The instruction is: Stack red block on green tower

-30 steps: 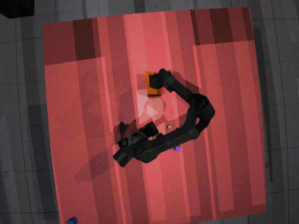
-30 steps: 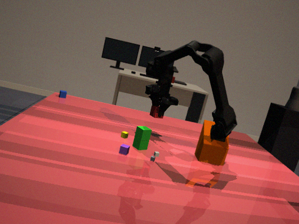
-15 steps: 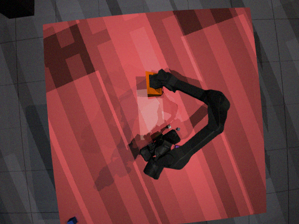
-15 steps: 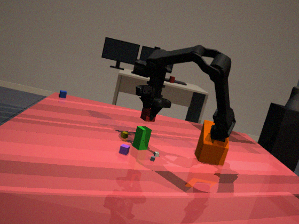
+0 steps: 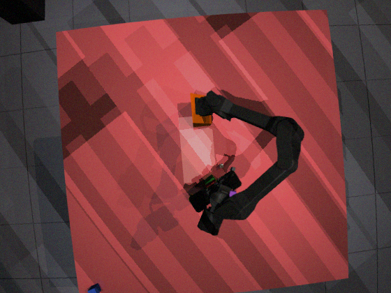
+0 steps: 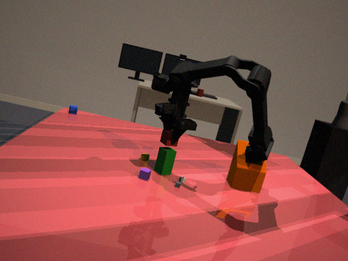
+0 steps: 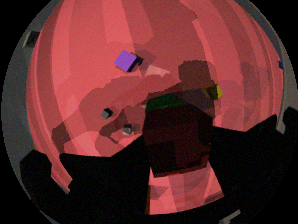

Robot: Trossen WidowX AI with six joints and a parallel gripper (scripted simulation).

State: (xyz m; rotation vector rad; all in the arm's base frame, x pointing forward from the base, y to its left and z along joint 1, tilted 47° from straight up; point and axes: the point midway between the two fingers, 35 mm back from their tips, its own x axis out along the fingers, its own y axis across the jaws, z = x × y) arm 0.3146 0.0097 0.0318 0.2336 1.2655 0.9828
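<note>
My gripper tip is 70 mm past the white block, 50 mm to the right of it and 110 mm above it. The rest, counted from my gripper tip: yellow block 70 mm ahead, 90 mm to the right, 100 mm below; then red block 10 mm above; then purple block 60 mm ahead, 90 mm to the left, 100 mm below.
</note>
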